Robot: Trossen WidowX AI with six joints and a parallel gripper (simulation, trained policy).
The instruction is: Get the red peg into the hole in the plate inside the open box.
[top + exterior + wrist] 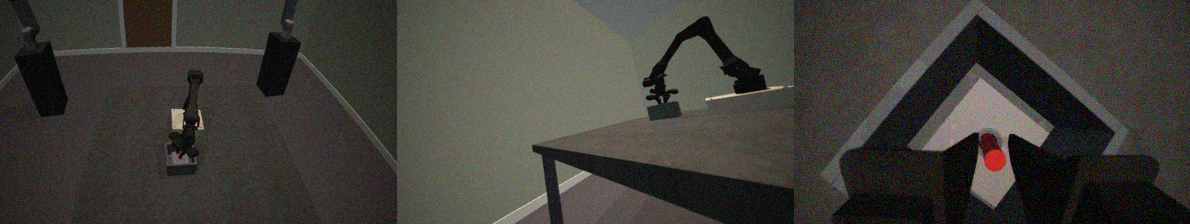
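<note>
Now: gripper tip 2 cm above the red peg and 1 cm to the right of it. Also, from my gripper tip: grey box (6 cm below, 1 cm to the left).
</note>
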